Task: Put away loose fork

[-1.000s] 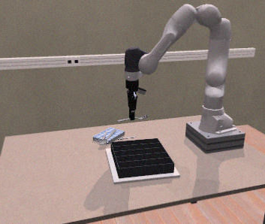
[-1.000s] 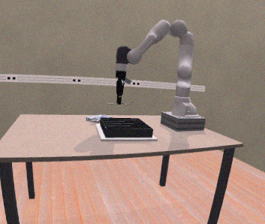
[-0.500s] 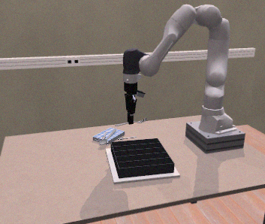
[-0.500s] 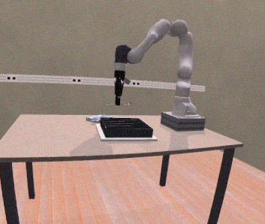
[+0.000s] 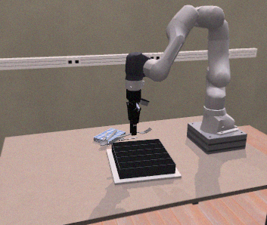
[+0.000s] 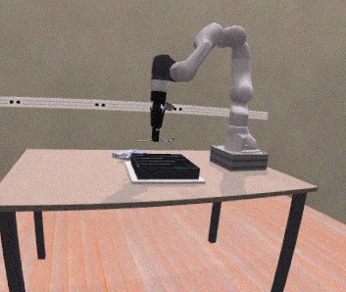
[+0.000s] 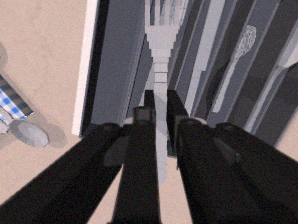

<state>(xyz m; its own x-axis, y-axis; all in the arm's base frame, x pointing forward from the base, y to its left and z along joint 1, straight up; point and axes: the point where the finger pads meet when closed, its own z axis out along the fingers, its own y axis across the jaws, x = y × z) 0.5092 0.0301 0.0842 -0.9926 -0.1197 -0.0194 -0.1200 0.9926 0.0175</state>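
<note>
My gripper is now 14 cm above the black cutlery tray, 6 cm to the right of it and 2 cm past it.
</note>
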